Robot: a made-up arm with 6 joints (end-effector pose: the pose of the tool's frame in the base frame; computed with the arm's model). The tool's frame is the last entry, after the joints.
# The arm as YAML. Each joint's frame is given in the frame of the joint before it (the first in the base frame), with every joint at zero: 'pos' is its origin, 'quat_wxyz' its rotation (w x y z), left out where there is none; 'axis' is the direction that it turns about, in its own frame. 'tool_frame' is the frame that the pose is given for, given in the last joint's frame.
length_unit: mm
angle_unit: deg
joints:
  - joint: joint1
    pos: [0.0, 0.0, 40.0]
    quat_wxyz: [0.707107, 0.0, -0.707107, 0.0]
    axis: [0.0, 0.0, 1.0]
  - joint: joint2
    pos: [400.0, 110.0, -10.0]
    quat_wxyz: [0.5, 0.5, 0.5, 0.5]
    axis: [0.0, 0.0, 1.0]
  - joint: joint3
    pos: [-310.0, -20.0, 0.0]
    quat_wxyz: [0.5, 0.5, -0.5, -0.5]
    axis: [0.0, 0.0, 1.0]
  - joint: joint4
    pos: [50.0, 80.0, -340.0]
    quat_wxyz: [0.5, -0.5, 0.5, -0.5]
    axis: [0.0, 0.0, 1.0]
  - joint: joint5
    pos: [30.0, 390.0, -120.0]
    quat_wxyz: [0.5, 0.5, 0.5, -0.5]
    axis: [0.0, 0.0, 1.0]
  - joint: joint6
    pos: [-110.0, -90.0, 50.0]
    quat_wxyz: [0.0, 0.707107, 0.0, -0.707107]
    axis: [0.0, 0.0, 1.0]
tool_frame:
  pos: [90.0, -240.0, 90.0]
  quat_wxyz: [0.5, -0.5, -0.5, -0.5]
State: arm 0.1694 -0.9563 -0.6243 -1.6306 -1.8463 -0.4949
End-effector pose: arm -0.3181 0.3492 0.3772 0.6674 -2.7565 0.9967
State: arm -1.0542 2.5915 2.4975 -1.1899 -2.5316 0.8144
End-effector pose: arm -0.4903 -0.4366 0.6094 1.3746 0.9688 2.0739
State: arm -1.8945 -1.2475 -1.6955 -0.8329 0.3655 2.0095
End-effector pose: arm 0.5505 -0.4950 0.2765 -1.6639 -1.4162 0.4265
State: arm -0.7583 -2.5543 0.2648 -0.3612 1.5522 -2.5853
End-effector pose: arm 0.4086 -0.2673 0.4842 1.7287 -1.3689 0.0774
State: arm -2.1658 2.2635 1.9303 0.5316 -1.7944 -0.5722
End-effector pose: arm -0.3133 -0.0566 -0.0990 0.4379 -2.8779 0.2998
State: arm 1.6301 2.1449 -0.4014 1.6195 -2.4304 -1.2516
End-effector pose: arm -0.0240 0.7154 0.0744 -1.0542 -1.7664 -0.6258
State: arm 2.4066 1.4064 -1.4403 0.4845 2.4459 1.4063
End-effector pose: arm -0.4870 0.1202 -0.8697 -0.3707 1.0572 0.5668
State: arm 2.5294 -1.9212 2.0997 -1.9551 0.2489 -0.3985
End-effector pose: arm -0.2309 0.2744 -0.5363 -0.7458 0.9447 0.8055
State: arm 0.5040 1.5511 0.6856 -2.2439 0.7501 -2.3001
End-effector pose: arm -0.1432 0.2890 0.1710 0.7192 1.8080 1.2565
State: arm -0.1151 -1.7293 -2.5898 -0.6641 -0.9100 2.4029
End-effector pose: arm 0.4395 0.3371 0.4694 -0.5897 -1.3893 1.3975
